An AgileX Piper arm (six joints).
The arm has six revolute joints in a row. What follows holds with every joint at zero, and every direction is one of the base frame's. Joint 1 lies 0.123 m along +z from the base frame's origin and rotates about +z. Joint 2 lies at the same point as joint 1 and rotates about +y. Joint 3 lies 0.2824 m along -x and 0.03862 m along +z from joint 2 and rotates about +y. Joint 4 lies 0.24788 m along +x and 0.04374 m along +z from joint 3 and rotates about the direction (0.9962, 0, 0.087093). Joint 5 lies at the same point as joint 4 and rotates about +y. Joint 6 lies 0.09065 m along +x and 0.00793 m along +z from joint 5 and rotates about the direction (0.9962, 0, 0.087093). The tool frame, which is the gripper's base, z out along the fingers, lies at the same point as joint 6; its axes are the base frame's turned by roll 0, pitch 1.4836 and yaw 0 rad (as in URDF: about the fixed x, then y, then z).
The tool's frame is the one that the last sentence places.
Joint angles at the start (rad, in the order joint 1, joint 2, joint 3, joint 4, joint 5, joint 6):
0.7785, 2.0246, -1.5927, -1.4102, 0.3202, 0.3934
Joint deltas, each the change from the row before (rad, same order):
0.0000, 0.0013, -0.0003, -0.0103, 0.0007, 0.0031
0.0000, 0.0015, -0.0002, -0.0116, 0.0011, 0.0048
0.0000, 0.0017, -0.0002, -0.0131, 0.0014, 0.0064
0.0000, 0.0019, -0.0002, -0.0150, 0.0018, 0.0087
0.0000, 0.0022, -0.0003, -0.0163, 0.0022, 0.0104
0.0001, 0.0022, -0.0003, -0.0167, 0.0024, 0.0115
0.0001, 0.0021, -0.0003, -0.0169, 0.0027, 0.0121
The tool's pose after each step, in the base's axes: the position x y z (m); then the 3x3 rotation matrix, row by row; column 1 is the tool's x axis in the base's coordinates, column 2 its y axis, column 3 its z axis. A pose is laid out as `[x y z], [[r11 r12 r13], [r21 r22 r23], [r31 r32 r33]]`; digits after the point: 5 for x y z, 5 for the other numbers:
[0.36307 0.31824 0.26210], [[0.24850 -0.47662 0.84326], [-0.88928 0.23284 0.39366], [-0.38397 -0.84771 -0.36599]]
[0.36339 0.31836 0.26174], [[0.25144 -0.47265 0.84462], [-0.89090 0.22803 0.39282], [-0.37826 -0.85124 -0.36374]]
[0.36375 0.31848 0.26134], [[0.25416 -0.46834 0.84620], [-0.89252 0.22348 0.39176], [-0.37258 -0.85482 -0.36120]]
[0.36416 0.31859 0.26089], [[0.25651 -0.46365 0.84808], [-0.89408 0.21952 0.39044], [-0.36719 -0.85840 -0.35823]]
[0.36463 0.31872 0.26038], [[0.25845 -0.45870 0.85017], [-0.89561 0.21607 0.38884], [-0.36206 -0.86192 -0.35497]]
[0.36508 0.31888 0.25987], [[0.26009 -0.45375 0.85233], [-0.89696 0.21330 0.38726], [-0.35752 -0.86522 -0.35152]]
[0.36553 0.31902 0.25944], [[0.26141 -0.44865 0.85462], [-0.89823 0.21104 0.38554], [-0.35333 -0.86843 -0.34782]]

